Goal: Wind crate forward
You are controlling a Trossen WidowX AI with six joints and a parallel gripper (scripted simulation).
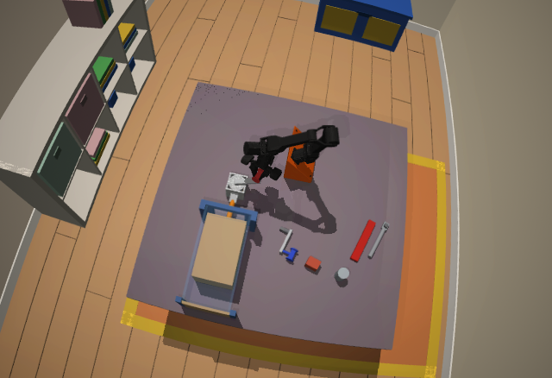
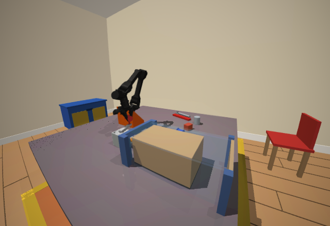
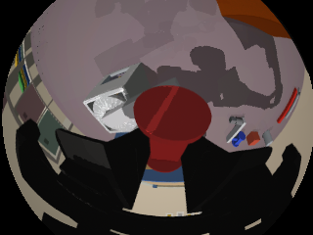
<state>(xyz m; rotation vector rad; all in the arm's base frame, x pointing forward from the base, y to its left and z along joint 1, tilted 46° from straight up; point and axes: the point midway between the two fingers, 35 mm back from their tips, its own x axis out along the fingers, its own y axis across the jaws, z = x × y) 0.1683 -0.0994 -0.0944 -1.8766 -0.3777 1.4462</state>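
Now: gripper tip 3 cm to the left of the winch handle and 3 cm above it. The rest, counted from my gripper tip: blue frame (18 cm ahead, 7 cm to the right, 2 cm below); grey winch (10 cm to the right, 10 cm below, 1 cm ahead); red grip (1 cm behind).
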